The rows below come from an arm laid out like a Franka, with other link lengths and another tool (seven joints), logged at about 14 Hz.
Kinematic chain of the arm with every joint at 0, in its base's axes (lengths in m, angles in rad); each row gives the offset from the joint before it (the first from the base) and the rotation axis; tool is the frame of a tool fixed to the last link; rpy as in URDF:
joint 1: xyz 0 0 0.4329 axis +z
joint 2: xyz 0 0 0 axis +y
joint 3: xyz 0 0 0.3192 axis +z
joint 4: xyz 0.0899 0 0 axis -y
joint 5: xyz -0.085 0 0.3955 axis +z
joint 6: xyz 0 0 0 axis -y
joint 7: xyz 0.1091 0 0 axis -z
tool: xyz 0.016 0.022 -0.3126 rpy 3.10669 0 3.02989
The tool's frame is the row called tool.
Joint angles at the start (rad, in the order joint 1, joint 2, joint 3, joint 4, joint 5, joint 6, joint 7):
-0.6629, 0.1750, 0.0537, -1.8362, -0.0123, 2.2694, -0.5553
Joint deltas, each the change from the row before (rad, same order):
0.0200, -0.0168, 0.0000, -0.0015, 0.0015, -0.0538, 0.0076
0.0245, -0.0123, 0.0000, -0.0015, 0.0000, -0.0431, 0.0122
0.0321, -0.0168, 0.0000, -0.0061, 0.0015, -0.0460, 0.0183
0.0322, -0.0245, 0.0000, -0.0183, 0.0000, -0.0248, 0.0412
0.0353, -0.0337, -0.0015, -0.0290, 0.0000, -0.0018, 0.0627
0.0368, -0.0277, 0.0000, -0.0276, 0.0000, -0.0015, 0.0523
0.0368, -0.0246, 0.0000, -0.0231, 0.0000, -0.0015, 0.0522
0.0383, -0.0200, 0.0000, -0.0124, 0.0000, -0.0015, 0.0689
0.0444, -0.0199, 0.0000, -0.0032, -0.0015, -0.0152, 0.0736
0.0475, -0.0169, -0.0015, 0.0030, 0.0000, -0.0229, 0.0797
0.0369, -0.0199, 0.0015, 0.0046, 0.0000, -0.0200, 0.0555
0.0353, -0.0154, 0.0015, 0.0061, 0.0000, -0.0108, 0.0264
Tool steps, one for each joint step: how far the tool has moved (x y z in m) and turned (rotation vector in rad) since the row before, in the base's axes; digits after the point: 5 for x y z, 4 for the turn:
-0.00393, 0.02022, 0.00145, 0.0234, 0.0307, 0.0119
-0.00092, 0.02107, 0.00043, 0.0190, 0.0262, 0.0125
-0.00093, 0.02680, 0.00080, 0.0213, 0.0283, 0.0134
0.00010, 0.02489, 0.00276, 0.0131, 0.0139, -0.0085
0.00291, 0.02368, 0.00642, 0.0044, -0.0057, -0.0282
0.00263, 0.02538, 0.00294, 0.0056, -0.0014, -0.0149
0.00286, 0.02458, 0.00318, 0.0051, -0.0026, -0.0149
0.00588, 0.02375, 0.00606, 0.0054, -0.0092, -0.0299
0.00518, 0.02739, 0.00882, 0.0068, -0.0046, -0.0281
0.00402, 0.02860, 0.00908, 0.0105, -0.0009, -0.0332
0.00246, 0.02390, 0.01221, 0.0052, -0.0066, -0.0168
0.00364, 0.02289, 0.01159, 0.0006, -0.0114, 0.0106

